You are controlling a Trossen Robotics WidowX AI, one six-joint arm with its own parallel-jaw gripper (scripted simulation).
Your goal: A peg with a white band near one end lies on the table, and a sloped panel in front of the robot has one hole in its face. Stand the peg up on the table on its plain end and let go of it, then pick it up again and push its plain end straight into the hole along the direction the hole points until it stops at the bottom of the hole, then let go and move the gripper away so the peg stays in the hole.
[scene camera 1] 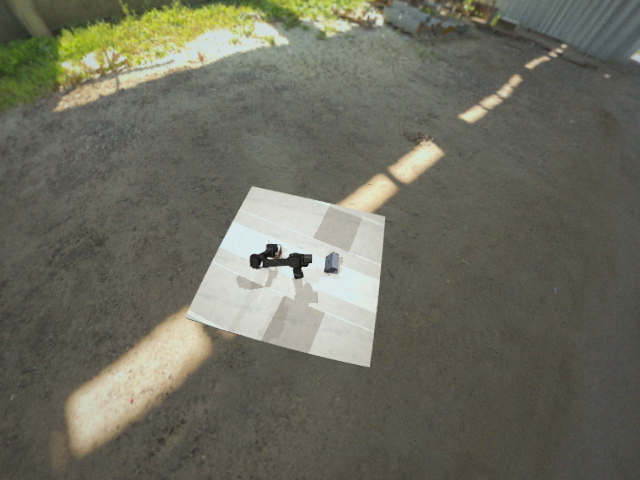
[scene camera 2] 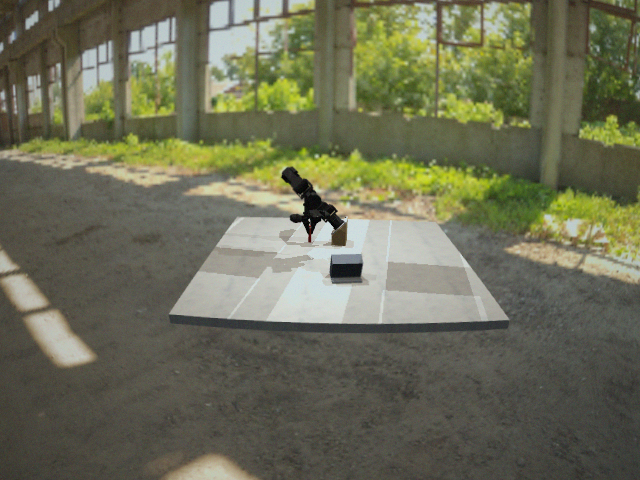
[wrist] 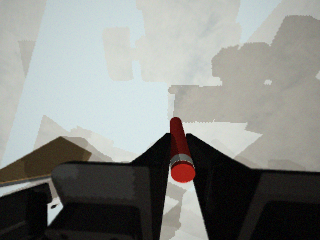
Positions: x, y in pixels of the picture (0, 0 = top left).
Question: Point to a red peg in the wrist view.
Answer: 182, 169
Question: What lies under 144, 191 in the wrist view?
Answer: My gripper.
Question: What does my gripper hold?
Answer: A red peg.
